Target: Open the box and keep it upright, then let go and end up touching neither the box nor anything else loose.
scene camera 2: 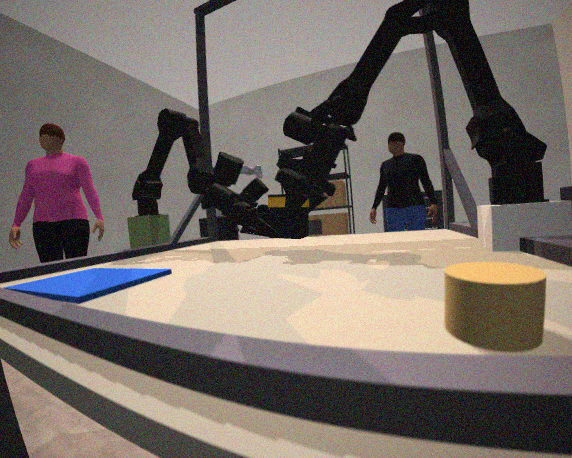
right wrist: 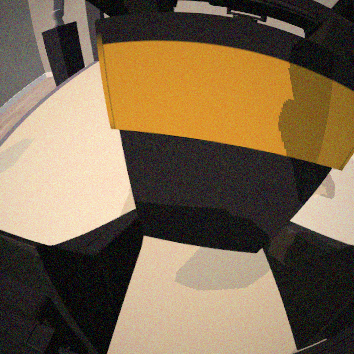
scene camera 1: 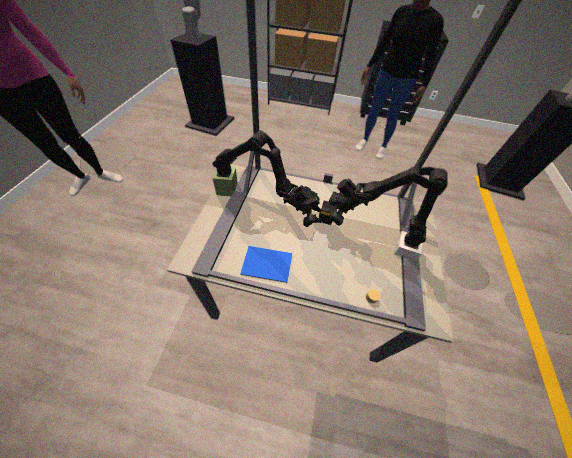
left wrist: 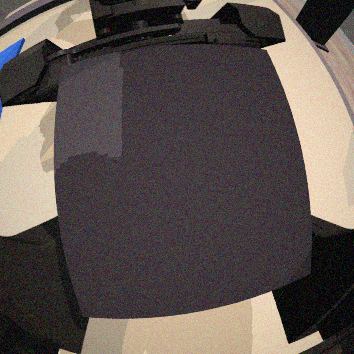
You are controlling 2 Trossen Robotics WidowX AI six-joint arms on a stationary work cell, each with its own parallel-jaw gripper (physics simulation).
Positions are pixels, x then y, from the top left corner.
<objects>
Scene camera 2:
my left gripper: 293, 218
my right gripper: 282, 234
flat blue mat: 78, 287
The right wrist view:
my right gripper: 203, 217
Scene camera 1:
flat blue mat: 263, 263
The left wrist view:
my left gripper: 180, 198
</objects>
